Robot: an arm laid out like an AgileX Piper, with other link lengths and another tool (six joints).
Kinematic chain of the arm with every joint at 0, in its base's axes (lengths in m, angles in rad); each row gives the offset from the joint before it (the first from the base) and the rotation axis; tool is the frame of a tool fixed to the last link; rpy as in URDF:
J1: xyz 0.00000 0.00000 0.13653 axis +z
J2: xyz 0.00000 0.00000 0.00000 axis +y
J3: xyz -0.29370 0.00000 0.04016 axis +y
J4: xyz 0.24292 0.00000 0.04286 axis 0.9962 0 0.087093
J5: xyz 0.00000 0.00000 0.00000 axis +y
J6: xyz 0.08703 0.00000 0.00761 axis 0.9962 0 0.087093
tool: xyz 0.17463 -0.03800 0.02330 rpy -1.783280 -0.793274 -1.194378
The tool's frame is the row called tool.
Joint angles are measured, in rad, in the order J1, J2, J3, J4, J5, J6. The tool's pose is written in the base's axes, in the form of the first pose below.
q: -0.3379, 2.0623, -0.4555, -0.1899, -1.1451, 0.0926
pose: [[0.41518 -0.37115 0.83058], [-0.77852 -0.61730 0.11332], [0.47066 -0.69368 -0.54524]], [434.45 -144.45 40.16]
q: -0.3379, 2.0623, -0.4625, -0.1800, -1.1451, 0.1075
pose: [[0.39899 -0.37423 0.83711], [-0.79032 -0.60328 0.10700], [0.46497 -0.70428 -0.53646]], [435.71 -147.57 41.63]
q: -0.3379, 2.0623, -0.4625, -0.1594, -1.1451, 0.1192
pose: [[0.37818 -0.38735 0.84080], [-0.80542 -0.58543 0.09257], [0.45637 -0.71221 -0.53337]], [433.93 -152.36 41.21]
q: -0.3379, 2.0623, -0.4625, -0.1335, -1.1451, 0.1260
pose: [[0.35440 -0.40245 0.84406], [-0.81926 -0.56878 0.07279], [0.45079 -0.71730 -0.53129]], [431.66 -158.31 40.96]
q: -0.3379, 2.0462, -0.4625, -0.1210, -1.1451, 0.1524
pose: [[0.32714 -0.39952 0.85636], [-0.83542 -0.54581 0.06450], [0.44164 -0.73653 -0.51233]], [431.59 -161.65 47.40]
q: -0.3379, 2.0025, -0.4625, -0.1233, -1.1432, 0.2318
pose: [[0.28339 -0.36926 0.88506], [-0.86770 -0.49174 0.07267], [0.40839 -0.78857 -0.45976]], [433.96 -162.13 64.21]
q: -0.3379, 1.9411, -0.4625, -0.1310, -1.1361, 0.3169
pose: [[0.24229 -0.32126 0.91547], [-0.89542 -0.43733 0.08351], [0.37353 -0.83996 -0.39362]], [436.74 -161.20 87.78]
